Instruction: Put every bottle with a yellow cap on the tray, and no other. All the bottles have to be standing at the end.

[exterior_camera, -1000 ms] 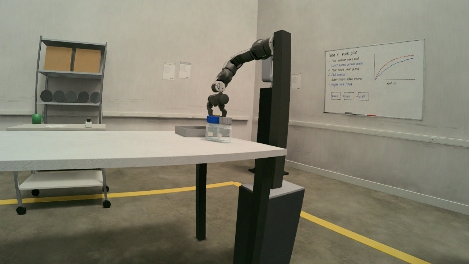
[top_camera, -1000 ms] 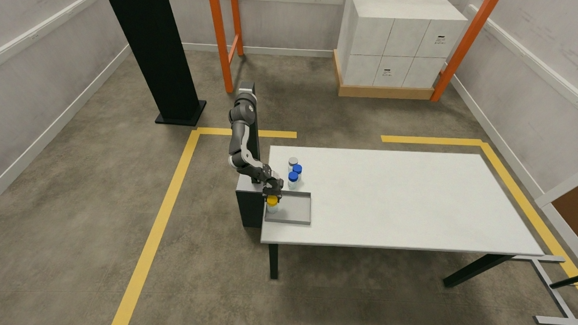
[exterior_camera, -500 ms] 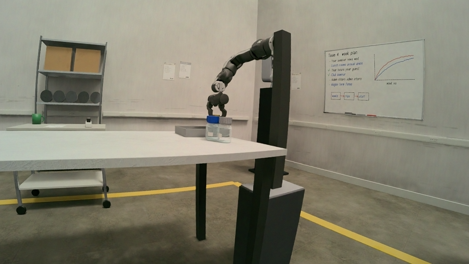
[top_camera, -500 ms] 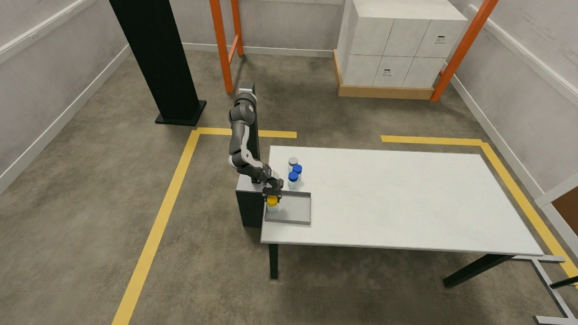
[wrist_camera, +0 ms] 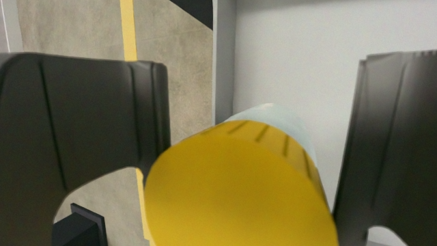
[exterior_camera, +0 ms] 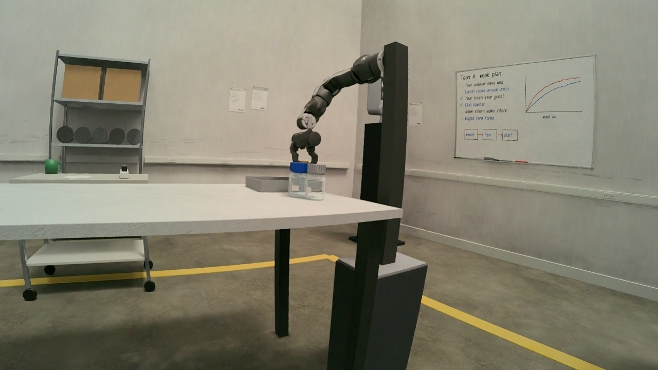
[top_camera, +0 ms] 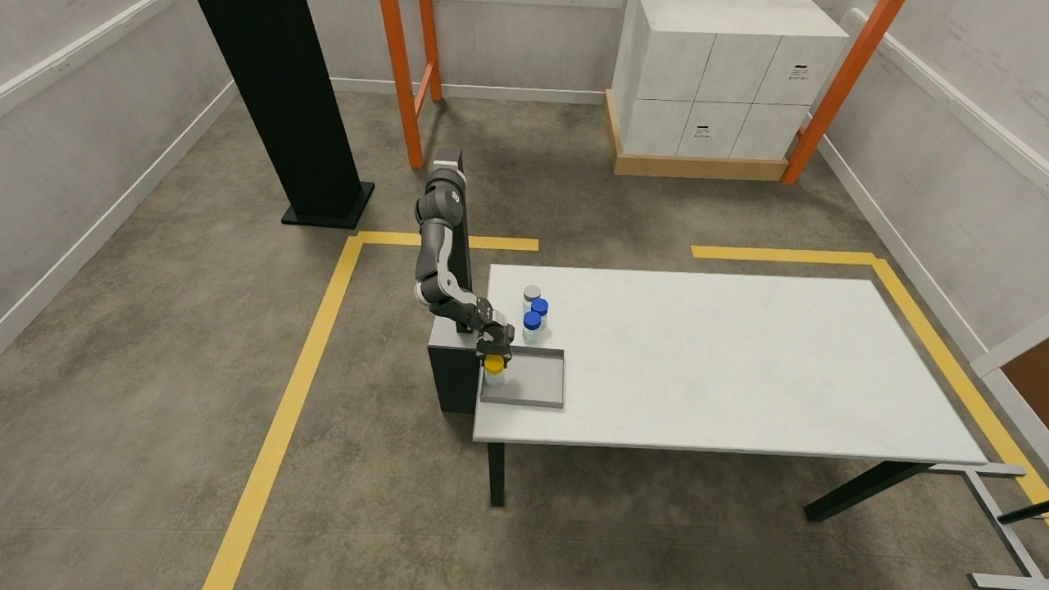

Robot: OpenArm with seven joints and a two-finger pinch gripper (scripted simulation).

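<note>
My gripper is now 50 mm above the yellow-capped bottle and 20 mm to the left of it. From my hand the other things lie so: grey tray (90 mm ahead, 80 mm below); then grey-capped bottle (260 mm to the left, 90 mm ahead, 50 mm below).
</note>
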